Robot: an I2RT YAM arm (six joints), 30 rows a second.
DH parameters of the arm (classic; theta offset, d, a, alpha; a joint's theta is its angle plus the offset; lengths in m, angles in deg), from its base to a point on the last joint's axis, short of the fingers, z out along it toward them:
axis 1: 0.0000 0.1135 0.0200 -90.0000
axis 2: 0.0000 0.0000 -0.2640 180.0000
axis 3: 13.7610 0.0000 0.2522 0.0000
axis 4: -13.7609 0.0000 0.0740 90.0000
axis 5: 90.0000 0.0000 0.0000 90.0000
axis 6: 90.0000 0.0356 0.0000 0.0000
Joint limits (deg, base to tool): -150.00..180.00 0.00..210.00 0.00..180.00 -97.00..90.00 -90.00..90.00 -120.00..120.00
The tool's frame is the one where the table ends.
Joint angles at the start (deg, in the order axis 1, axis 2, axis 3, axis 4, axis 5, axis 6):
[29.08, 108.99, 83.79, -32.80, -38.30, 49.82]
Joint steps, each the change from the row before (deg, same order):
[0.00, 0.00, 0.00, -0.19, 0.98, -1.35]
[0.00, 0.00, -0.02, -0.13, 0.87, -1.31]
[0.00, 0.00, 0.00, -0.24, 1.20, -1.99]
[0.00, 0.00, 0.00, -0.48, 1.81, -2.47]
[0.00, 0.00, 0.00, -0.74, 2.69, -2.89]
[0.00, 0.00, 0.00, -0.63, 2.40, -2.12]
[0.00, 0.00, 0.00, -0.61, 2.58, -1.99]
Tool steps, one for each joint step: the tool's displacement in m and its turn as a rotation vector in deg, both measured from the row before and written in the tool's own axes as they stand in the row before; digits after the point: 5 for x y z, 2 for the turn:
[-0.00025, -0.00065, -0.00001, 0.75, -0.64, -1.23]
[-0.00022, -0.00063, 0.00005, 0.67, -0.56, -1.22]
[-0.00025, -0.00082, -0.00001, 0.97, -0.73, -1.85]
[-0.00018, -0.00141, -0.00002, 1.58, -0.97, -2.20]
[-0.00014, -0.00214, -0.00005, 2.44, -1.30, -2.50]
[-0.00006, -0.00188, -0.00004, 2.21, -1.07, -1.81]
[-0.00008, -0.00196, -0.00004, 2.39, -1.11, -1.71]

